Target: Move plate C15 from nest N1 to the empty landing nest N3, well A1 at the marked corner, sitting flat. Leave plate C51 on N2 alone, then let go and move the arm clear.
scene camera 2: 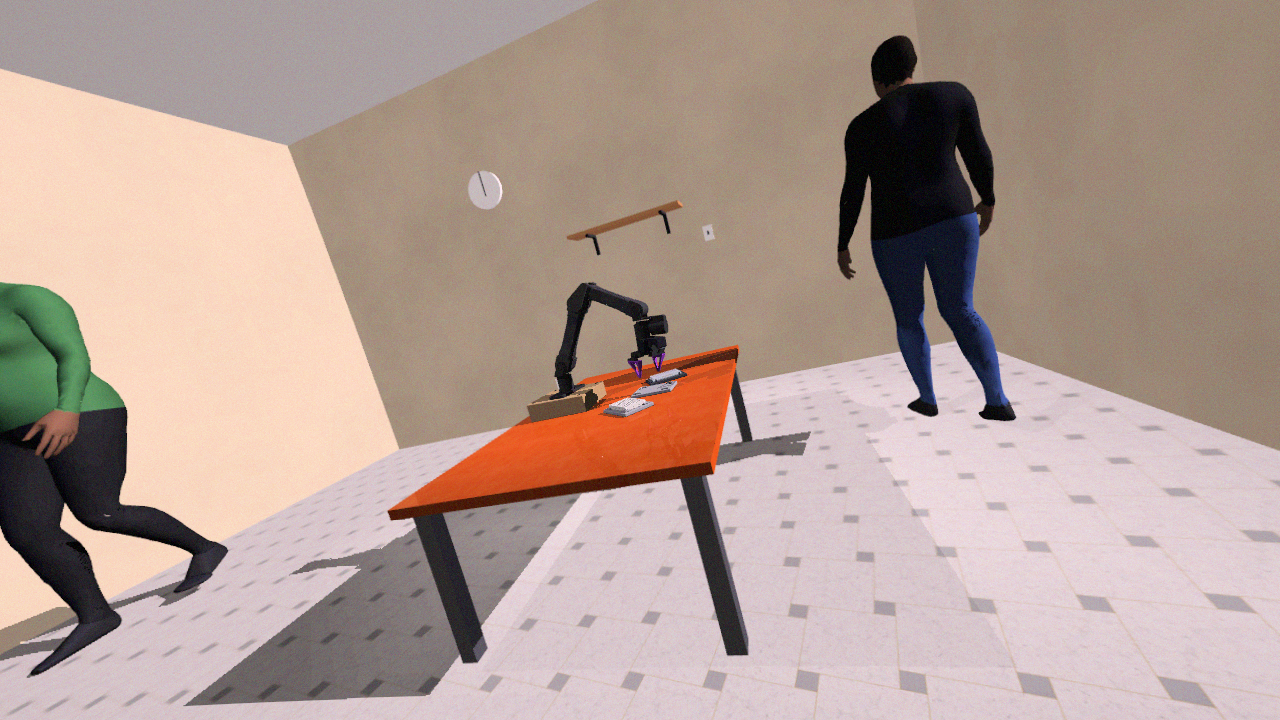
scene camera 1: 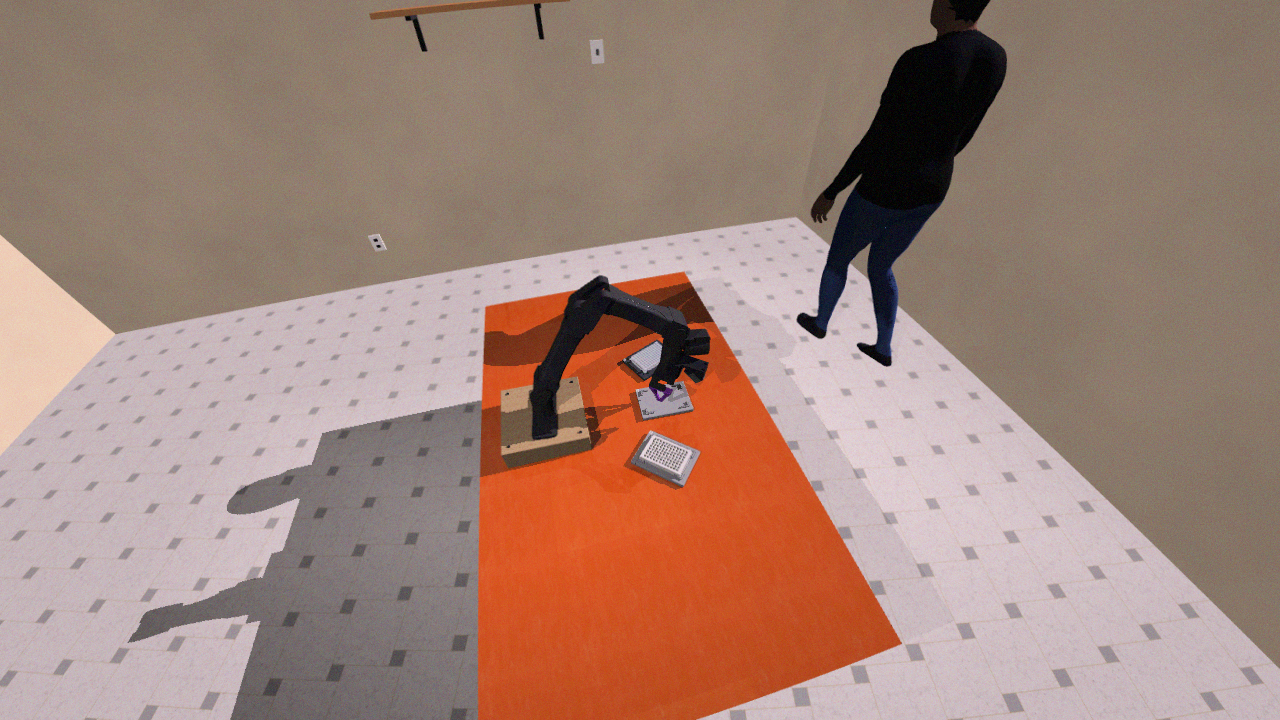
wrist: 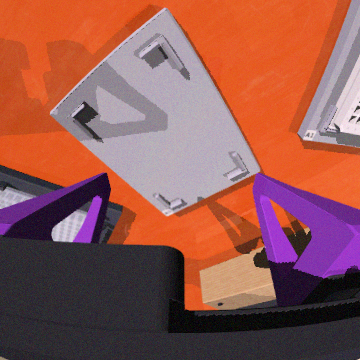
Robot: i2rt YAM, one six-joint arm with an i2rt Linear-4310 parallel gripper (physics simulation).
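Observation:
A bare light-grey nest [scene camera 1: 666,410] [scene camera 2: 656,388] [wrist: 165,150] with four corner brackets lies flat in the middle. A white plate [scene camera 1: 666,454] [scene camera 2: 629,405] [wrist: 353,95] sits on a grey nest [scene camera 1: 685,480] [wrist: 316,117] on the near side in scene camera 1; A1 is marked at this nest's corner in the wrist view. Another pale plate [scene camera 1: 644,358] [scene camera 2: 665,377] [wrist: 22,199] sits on a dark nest on the far side, partly hidden by the arm. The nest and plate names are not readable. My gripper [scene camera 1: 661,392] [scene camera 2: 648,372] [wrist: 181,180] is open and empty, above the middle nest.
The arm stands on a wooden base block [scene camera 1: 572,438] [scene camera 2: 546,410] [wrist: 237,285] beside the nests. All stand on an orange table [scene camera 1: 626,555] [scene camera 2: 590,456]. A person in black [scene camera 1: 939,116] [scene camera 2: 921,161] stands beyond the table; another in green [scene camera 2: 44,349] is at the left.

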